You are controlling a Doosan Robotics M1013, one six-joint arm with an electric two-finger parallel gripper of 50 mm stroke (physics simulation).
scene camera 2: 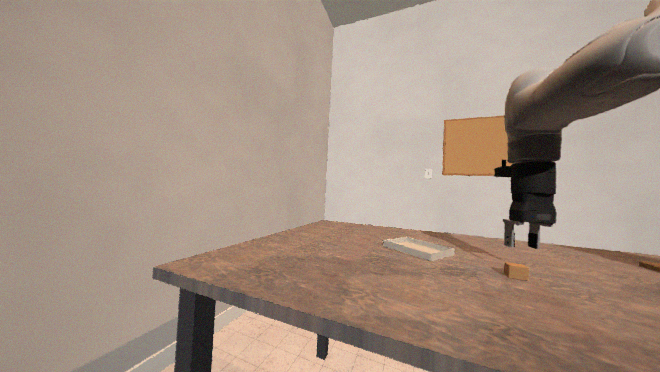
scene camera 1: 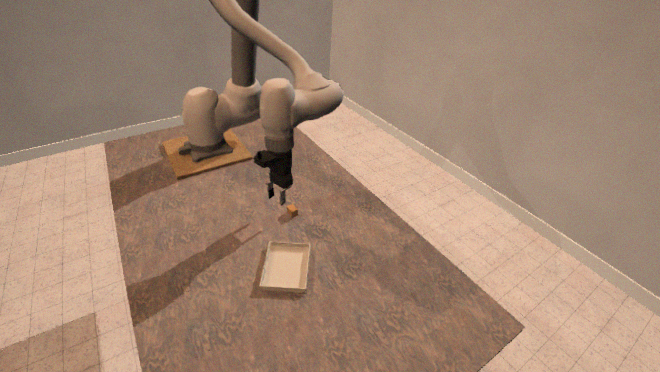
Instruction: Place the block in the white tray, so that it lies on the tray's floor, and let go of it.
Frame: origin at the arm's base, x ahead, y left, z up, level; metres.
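Where they show: gripper, fingertip midpoint: (scene camera 2: 521, 247) (scene camera 1: 277, 200); arm's base, link origin: (scene camera 1: 208, 148).
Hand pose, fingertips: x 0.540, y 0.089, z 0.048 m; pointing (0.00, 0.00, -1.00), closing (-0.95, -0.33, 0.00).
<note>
Things, the pixels of their top centre, and the offset from my fingertips. Level surfaces: height alone.
- small orange block, top centre: (scene camera 2: 516, 264) (scene camera 1: 292, 207) dx +0.027, dy +0.045, dz -0.034 m
- white tray, top centre: (scene camera 1: 286, 263) (scene camera 2: 416, 243) dx +0.232, dy -0.084, dz -0.043 m
- brown table, surface height: dz -0.063 m
A small orange block (scene camera 1: 292, 210) (scene camera 2: 516, 271) lies on the brown table, outside the tray. The white tray (scene camera 1: 284, 289) (scene camera 2: 435, 256) lies on the table, in front of the block in scene camera 1 and to the left of it in scene camera 2. My gripper (scene camera 1: 277, 197) (scene camera 2: 521, 242) is open with its two fingers pointing down and apart, and nothing is between them. It hangs above the table; the block shows just below and right of the fingertips in scene camera 1, and below them with a gap in scene camera 2.
The arm's base stands on an orange-brown plate (scene camera 1: 193, 171) at the back of the brown table (scene camera 1: 390, 320) (scene camera 2: 310, 280). The arm casts a long shadow across the table at the left in scene camera 1. An orange board (scene camera 2: 472, 147) hangs on the wall behind the arm.
</note>
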